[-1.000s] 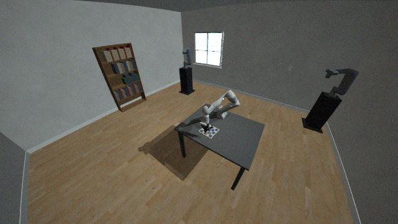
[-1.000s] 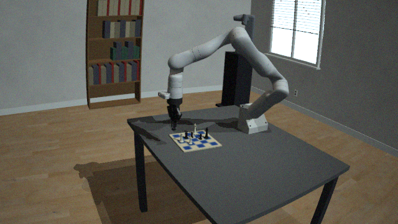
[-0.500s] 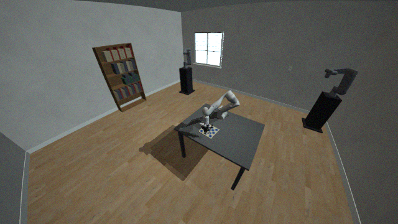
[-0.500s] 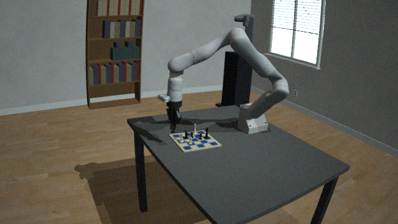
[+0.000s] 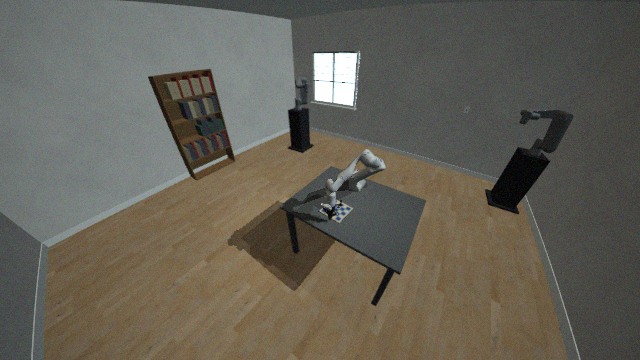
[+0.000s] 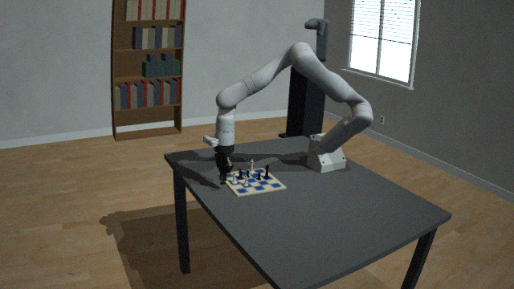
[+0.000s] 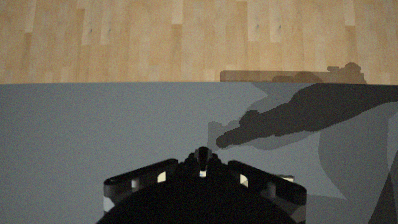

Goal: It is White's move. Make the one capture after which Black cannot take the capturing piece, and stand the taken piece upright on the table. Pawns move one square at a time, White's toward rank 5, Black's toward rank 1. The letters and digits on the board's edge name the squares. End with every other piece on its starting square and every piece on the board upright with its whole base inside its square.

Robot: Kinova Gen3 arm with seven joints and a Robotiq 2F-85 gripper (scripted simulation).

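Right now my hand is 15 cm past the blue-and-cream chessboard, 2 cm to the left of it and 6 cm above it. The rest, counted from my hand: tall white piece (19 cm behind, 9 cm to the right, 2 cm below).
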